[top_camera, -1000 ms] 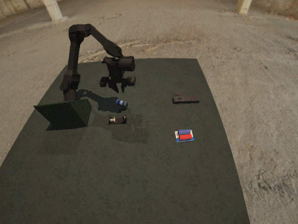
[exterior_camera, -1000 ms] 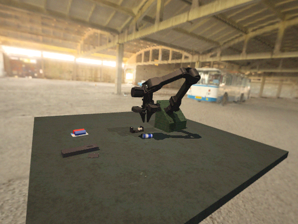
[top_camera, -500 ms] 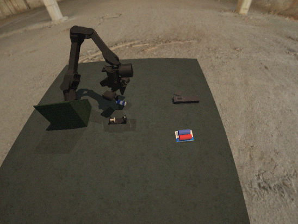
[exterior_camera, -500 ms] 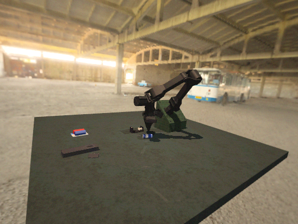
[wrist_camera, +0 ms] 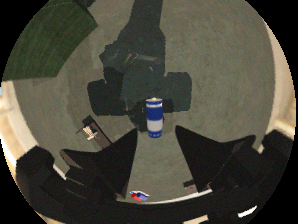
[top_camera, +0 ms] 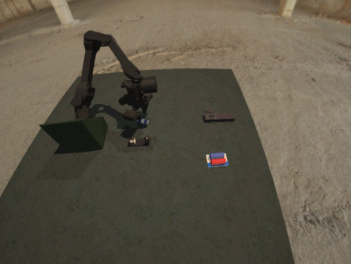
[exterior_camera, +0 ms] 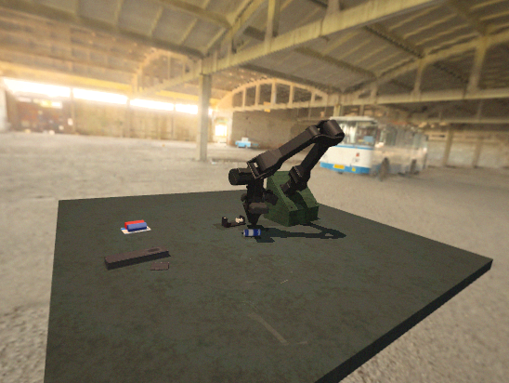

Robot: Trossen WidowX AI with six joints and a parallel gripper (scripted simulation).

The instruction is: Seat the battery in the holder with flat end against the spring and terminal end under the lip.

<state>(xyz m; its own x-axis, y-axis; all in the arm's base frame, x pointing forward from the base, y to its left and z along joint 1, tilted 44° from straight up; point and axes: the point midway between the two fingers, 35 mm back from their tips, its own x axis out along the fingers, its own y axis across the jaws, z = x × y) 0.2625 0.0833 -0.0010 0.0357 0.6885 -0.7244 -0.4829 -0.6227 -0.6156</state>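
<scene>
Right now the battery is 30 mm below my gripper tip. Also, from my gripper tip: dark piece (370 mm ahead, 40 mm to the left, 40 mm below); then long black bar (400 mm ahead, 30 mm to the right, 30 mm below); then white tray (330 mm ahead, 270 mm to the right, 30 mm below).
</scene>
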